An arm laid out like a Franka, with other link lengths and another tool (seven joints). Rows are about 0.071 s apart.
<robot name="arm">
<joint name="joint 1" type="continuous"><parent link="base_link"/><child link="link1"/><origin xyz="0.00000 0.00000 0.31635" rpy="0.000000 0.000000 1.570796"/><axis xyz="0 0 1"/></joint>
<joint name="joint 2" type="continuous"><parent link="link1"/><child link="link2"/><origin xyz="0.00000 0.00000 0.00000" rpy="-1.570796 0.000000 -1.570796"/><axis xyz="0 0 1"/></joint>
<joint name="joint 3" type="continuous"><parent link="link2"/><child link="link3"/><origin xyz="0.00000 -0.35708 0.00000" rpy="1.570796 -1.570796 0.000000"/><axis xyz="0 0 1"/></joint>
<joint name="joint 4" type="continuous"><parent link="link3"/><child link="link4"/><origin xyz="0.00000 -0.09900 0.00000" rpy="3.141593 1.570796 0.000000"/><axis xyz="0 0 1"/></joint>
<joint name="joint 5" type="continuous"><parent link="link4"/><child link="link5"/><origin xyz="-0.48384 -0.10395 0.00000" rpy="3.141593 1.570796 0.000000"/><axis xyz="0 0 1"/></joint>
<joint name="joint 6" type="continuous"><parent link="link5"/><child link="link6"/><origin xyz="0.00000 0.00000 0.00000" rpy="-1.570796 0.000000 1.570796"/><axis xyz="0 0 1"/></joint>
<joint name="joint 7" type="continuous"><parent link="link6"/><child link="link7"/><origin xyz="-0.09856 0.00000 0.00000" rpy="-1.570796 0.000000 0.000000"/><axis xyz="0 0 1"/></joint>
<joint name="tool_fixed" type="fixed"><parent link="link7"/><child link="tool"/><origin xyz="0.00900 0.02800 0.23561" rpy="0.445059 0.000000 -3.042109"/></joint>
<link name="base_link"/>
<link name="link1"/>
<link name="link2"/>
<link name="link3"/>
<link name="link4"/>
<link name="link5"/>
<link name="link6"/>
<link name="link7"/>
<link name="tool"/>
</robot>
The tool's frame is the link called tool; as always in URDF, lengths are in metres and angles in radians. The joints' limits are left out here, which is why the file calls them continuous.
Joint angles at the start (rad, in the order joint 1, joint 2, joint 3, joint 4, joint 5, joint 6, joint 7):
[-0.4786 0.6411 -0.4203 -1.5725 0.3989 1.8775 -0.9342]
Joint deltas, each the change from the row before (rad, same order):
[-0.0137 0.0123 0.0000 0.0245 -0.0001 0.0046 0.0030]
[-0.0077 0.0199 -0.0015 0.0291 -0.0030 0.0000 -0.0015]
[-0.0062 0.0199 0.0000 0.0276 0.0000 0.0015 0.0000]
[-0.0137 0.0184 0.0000 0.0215 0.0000 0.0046 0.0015]
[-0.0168 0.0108 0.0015 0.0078 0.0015 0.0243 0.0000]
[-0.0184 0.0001 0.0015 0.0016 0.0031 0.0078 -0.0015]
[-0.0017 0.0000 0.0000 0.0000 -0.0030 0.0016 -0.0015]
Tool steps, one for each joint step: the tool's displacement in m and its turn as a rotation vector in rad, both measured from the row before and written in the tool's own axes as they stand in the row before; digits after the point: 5 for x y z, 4 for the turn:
[0.00228 0.00788 -0.01015 -0.0131 0.0153 0.0034]
[0.00374 0.00765 -0.00551 -0.0135 0.0014 -0.0012]
[0.00506 0.00636 -0.00333 -0.0111 0.0028 -0.0018]
[0.00022 0.01136 -0.00427 -0.0093 0.0081 0.0074]
[-0.00135 0.01431 -0.00551 -0.0159 0.0210 0.0061]
[-0.00547 0.00978 -0.00757 -0.0023 0.0177 0.0090]
[-0.00099 0.00152 -0.00099 -0.0029 -0.0010 -0.0005]

